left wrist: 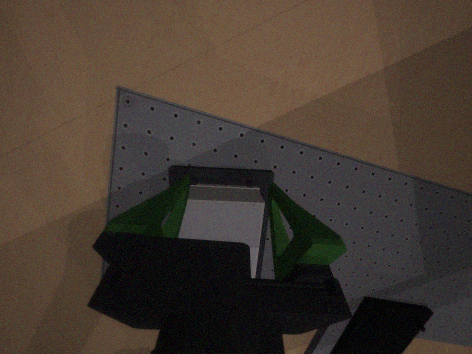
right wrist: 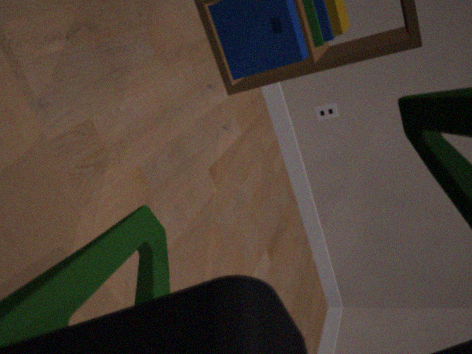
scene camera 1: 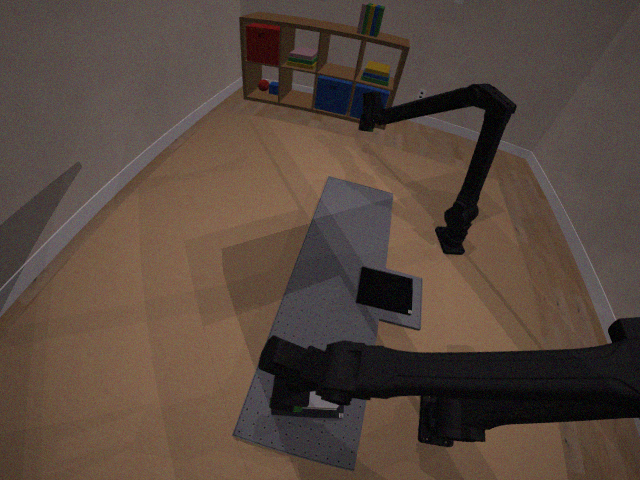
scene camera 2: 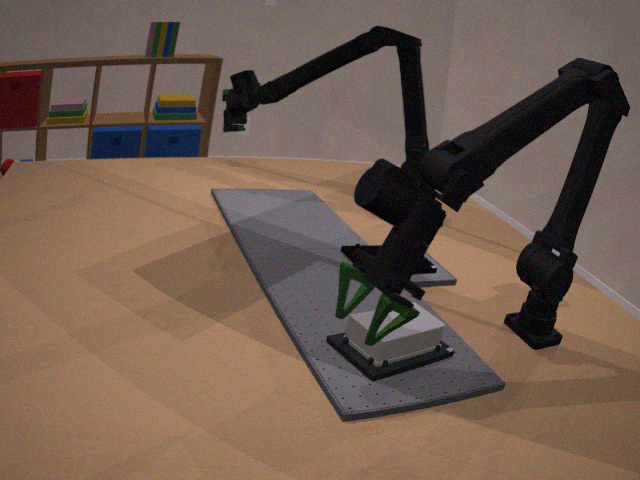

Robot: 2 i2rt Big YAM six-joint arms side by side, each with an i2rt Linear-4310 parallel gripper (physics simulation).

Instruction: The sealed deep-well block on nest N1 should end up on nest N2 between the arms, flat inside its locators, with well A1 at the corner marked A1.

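Where they show: left gripper, fingertip midpoint: (left wrist: 230, 183) (scene camera 1: 275, 381) (scene camera 2: 353, 331); right gripper, fingertip midpoint: (right wrist: 272, 169) (scene camera 2: 224, 114); left arm's base, origin of the base link: (scene camera 1: 435, 418) (scene camera 2: 532, 332); right arm's base, origin of the base link: (scene camera 1: 448, 241).
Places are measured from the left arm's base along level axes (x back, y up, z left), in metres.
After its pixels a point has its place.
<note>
The pale sealed block (scene camera 1: 325, 400) (scene camera 2: 413, 341) {z 0.043, x -0.320, y 0.053 m} (left wrist: 220, 217) {z 0.010, x -0.370, y 0.067 m} sits on the dark nest N1 (scene camera 1: 320, 413) {z 0.046, x -0.287, y 0.025 m} (scene camera 2: 334, 339) {z -0.028, x -0.411, y 0.025 m} (left wrist: 220, 175) {z 0.019, x -0.399, y 0.025 m} near one end of the perforated board. My left gripper (scene camera 2: 354, 329) {z 0.009, x -0.403, y 0.060 m} (left wrist: 230, 183) {z 0.009, x -0.403, y 0.060 m} is open, with its green fingers low on either side of the block; a narrow gap shows beside the right-hand finger in the left wrist view. The black nest N2 (scene camera 1: 385, 291) {z -0.313, x -0.177, y 0.024 m} (scene camera 2: 355, 251) (left wrist: 385, 325) {z -0.309, x -0.215, y 0.025 m} has no block on it and a small white mark at one corner. The lettering A1 cannot be read. My right gripper (scene camera 1: 367, 126) {z -1.135, x -0.368, y 0.153 m} (right wrist: 272, 169) {z -1.135, x -0.368, y 0.153 m} is open, empty and far from both nests.
The grey board (scene camera 1: 336, 198) {z -0.659, x -0.395, y 0.013 m} (scene camera 2: 273, 206) {z -0.643, x -0.322, y 0.013 m} (left wrist: 150, 120) {z 0.107, x -0.437, y 0.013 m} runs lengthwise, with a side pad (scene camera 1: 417, 304) {z -0.303, x -0.071, y 0.013 m} under N2. My left arm (scene camera 1: 465, 372) {z 0.002, x -0.177, y 0.410 m} (scene camera 2: 506, 124) {z 0.017, x -0.211, y 0.382 m} reaches across to N1. A wooden shelf unit (scene camera 1: 325, 28) (scene camera 2: 214, 103) stands at the back.
</note>
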